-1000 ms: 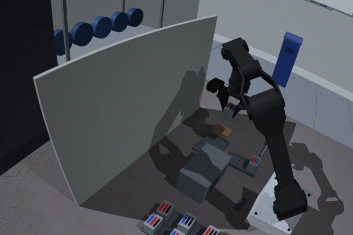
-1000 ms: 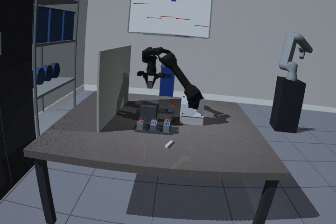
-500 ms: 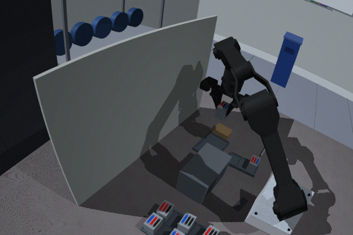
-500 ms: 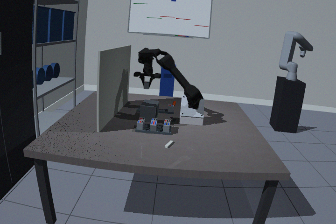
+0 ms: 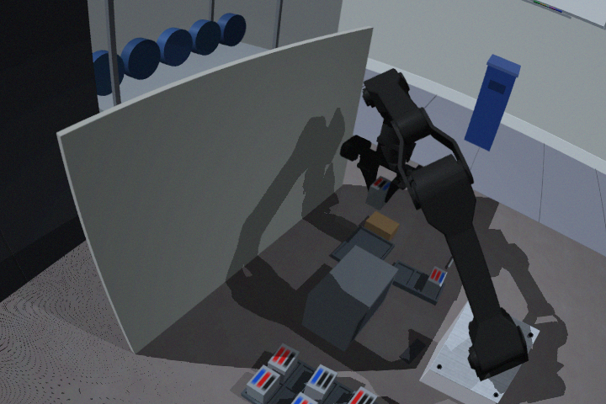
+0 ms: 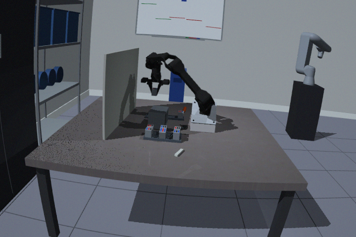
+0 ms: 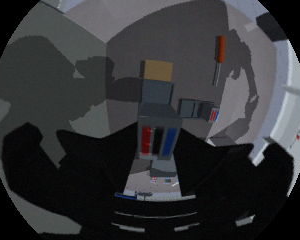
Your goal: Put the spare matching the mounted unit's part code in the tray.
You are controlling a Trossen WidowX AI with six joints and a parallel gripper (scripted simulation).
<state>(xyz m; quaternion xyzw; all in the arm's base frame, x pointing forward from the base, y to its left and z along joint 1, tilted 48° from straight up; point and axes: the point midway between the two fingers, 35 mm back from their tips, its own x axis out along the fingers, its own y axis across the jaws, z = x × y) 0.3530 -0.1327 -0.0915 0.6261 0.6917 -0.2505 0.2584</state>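
Right now the blue-grey tray is 15 cm below my gripper tip. The rest, counted from my gripper tip: tan block (14 cm below, 9 cm to the right); grey panel (18 cm to the left, 17 cm ahead, 7 cm above); grey box (18 cm to the left, 10 cm below, 7 cm behind).
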